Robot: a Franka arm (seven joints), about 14 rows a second.
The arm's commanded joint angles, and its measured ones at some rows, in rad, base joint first. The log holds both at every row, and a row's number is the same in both.
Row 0, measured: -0.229 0.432 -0.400 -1.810 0.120 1.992 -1.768
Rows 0 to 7, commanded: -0.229 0.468 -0.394 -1.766 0.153 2.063 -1.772; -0.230 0.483 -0.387 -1.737 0.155 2.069 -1.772; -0.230 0.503 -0.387 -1.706 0.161 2.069 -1.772; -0.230 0.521 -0.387 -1.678 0.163 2.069 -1.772; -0.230 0.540 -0.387 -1.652 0.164 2.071 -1.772; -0.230 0.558 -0.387 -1.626 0.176 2.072 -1.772; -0.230 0.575 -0.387 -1.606 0.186 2.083 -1.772; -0.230 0.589 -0.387 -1.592 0.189 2.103 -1.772
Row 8, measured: -0.227 0.521 -0.387 -1.683 0.147 2.055 -1.768
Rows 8 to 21, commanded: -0.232 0.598 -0.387 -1.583 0.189 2.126 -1.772; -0.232 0.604 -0.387 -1.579 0.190 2.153 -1.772; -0.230 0.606 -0.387 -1.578 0.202 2.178 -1.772; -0.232 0.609 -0.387 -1.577 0.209 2.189 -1.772; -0.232 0.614 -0.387 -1.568 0.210 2.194 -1.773; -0.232 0.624 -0.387 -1.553 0.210 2.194 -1.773; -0.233 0.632 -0.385 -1.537 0.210 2.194 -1.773; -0.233 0.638 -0.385 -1.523 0.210 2.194 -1.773; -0.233 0.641 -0.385 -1.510 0.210 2.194 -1.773; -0.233 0.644 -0.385 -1.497 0.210 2.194 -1.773; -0.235 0.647 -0.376 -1.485 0.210 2.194 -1.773; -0.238 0.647 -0.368 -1.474 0.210 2.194 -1.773; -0.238 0.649 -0.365 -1.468 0.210 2.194 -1.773; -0.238 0.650 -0.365 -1.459 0.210 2.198 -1.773
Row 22, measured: -0.226 0.629 -0.374 -1.516 0.188 2.195 -1.767
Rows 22 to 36, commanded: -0.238 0.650 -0.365 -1.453 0.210 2.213 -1.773; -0.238 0.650 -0.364 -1.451 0.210 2.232 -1.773; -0.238 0.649 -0.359 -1.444 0.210 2.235 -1.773; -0.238 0.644 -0.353 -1.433 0.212 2.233 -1.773; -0.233 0.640 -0.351 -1.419 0.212 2.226 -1.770; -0.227 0.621 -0.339 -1.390 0.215 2.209 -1.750; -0.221 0.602 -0.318 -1.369 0.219 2.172 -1.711; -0.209 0.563 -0.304 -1.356 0.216 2.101 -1.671; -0.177 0.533 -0.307 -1.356 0.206 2.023 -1.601; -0.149 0.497 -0.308 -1.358 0.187 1.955 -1.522; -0.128 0.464 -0.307 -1.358 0.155 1.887 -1.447; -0.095 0.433 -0.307 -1.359 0.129 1.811 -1.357; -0.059 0.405 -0.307 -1.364 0.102 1.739 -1.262; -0.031 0.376 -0.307 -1.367 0.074 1.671 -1.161; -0.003 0.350 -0.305 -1.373 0.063 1.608 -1.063
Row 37, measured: -0.050 0.417 -0.307 -1.331 0.105 1.699 -1.236
